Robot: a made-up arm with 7 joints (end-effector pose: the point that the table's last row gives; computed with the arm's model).
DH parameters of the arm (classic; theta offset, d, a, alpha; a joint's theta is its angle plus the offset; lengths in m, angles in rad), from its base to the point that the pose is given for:
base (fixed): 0.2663 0 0.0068 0
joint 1: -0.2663 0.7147 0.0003 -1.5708
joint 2: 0 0.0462 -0.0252 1.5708
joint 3: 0 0.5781 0.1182 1.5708
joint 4: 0 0.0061 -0.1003 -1.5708
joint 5: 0 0.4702 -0.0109 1.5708
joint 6: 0 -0.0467 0.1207 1.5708
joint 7: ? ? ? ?
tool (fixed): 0.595 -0.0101 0 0
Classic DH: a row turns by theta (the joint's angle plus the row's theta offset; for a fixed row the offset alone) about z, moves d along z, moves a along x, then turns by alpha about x.
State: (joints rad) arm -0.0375 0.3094 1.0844 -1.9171 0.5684 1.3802 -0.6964
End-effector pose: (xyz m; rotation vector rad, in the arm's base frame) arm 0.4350 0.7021 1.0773 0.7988 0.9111 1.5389
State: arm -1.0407 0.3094 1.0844 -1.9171 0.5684 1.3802 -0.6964
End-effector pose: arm 0.8274 0.0170 1.0773 1.0341 0.3767 0.6510
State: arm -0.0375 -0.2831 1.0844 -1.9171 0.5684 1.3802 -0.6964
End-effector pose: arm 0.1642 0.7122 1.2398 0.2896 0.4858 1.6322
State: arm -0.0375 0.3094 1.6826 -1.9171 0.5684 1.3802 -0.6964
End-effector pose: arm 0.0288 0.7685 1.2079 0.6909 1.0606 2.1427
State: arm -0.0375 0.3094 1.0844 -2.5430 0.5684 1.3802 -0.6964
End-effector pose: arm 0.2457 0.5492 0.7811 0.6010 1.5614 1.2482
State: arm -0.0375 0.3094 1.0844 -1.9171 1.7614 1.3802 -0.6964
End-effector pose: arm 0.4896 0.6967 1.1091 2.0070 0.9225 0.8043
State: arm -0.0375 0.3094 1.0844 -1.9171 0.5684 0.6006 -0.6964
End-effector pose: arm 0.3374 0.6489 1.0572 0.6804 1.7833 1.5972
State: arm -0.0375 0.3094 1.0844 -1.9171 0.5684 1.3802 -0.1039
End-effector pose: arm 0.4416 0.6904 1.0682 0.4659 1.0334 1.0177
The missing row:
joint 7: 0.595 0 0.0277 3.1416
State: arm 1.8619 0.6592 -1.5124 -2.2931 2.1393 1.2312 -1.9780
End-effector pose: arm 0.5541 0.3790 0.9734 1.4515 -0.8879 1.2386
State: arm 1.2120 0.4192 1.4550 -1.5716 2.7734 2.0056 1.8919
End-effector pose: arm -0.5401 0.5892 1.2650 -1.9236 2.1994 -0.6917
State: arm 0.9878 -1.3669 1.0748 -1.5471 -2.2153 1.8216 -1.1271
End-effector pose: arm -0.8609 -0.0746 1.1675 -2.3041 -1.5614 -0.4721
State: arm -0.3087 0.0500 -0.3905 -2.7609 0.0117 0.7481 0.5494
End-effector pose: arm 0.2635 -0.1478 0.7681 0.1629 2.1491 -0.7763
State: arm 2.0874 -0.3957 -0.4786 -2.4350 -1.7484 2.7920 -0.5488
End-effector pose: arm -0.1154 0.3409 1.0730 0.6551 1.2948 -2.3122
